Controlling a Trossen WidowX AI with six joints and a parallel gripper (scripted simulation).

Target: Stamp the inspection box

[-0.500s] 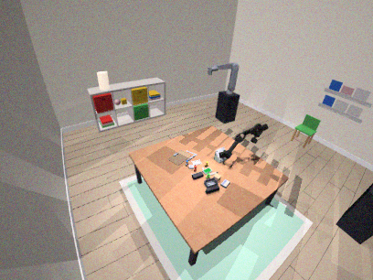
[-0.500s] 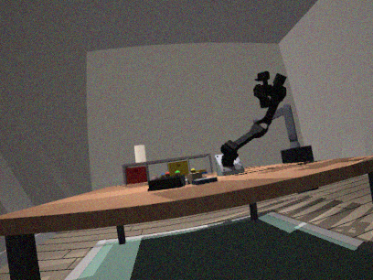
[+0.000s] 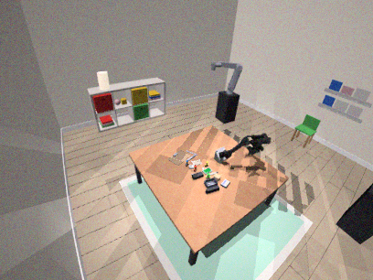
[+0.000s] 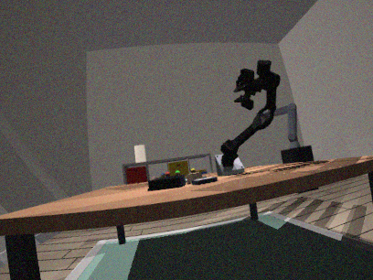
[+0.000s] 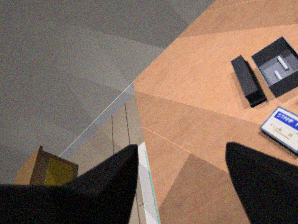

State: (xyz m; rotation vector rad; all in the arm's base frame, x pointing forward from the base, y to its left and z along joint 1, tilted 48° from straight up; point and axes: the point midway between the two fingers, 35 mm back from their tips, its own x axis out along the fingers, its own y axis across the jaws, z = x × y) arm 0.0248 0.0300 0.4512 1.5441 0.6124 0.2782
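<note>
My gripper tip is 32 cm above the PASS stamp, 28 cm short of it and 19 cm to the left of it. Round my gripper tip: white pen 33 cm below, 21 cm to the right, 19 cm ahead; brown block 32 cm below, 21 cm ahead, 14 cm to the right; grey tray 33 cm below, 31 cm ahead, 11 cm to the right.
</note>
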